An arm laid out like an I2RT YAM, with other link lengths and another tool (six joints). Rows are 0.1 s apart.
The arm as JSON. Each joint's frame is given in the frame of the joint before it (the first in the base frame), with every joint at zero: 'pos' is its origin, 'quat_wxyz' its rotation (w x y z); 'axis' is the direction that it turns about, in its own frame. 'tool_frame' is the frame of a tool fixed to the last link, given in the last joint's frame.
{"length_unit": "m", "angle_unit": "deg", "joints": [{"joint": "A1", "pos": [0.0, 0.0, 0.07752], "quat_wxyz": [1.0, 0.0, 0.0, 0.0], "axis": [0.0, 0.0, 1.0]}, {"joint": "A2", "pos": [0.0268, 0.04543, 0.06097], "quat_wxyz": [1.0, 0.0, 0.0, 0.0], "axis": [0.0, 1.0, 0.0]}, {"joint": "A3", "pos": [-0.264, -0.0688, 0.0], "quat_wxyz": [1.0, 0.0, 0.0, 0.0], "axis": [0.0, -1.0, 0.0]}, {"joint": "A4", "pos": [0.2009, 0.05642, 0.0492], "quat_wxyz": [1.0, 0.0, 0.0, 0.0], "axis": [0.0, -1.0, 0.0]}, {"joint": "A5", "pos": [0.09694, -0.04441, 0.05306], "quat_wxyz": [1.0, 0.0, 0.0, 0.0], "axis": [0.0, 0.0, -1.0]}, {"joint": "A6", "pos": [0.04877, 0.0, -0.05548], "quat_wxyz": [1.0, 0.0, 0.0, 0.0], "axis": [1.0, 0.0, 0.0]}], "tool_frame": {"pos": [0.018, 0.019, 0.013], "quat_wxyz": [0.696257, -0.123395, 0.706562, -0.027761]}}
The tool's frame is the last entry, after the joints.
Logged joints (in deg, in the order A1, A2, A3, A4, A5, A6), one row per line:
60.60 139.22 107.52 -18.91 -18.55 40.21
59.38 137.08 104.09 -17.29 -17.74 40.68
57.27 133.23 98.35 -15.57 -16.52 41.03
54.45 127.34 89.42 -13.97 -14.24 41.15
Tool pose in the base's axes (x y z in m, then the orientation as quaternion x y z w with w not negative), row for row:
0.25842 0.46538 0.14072 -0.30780 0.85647 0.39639 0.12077
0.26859 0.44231 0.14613 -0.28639 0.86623 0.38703 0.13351
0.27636 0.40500 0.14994 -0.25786 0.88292 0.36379 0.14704
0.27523 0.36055 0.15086 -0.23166 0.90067 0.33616 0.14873
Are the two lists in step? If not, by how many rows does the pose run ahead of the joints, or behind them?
The pose runs 1 row ahead of the joints: the pose in row i belongs to the joints in row i + 1.
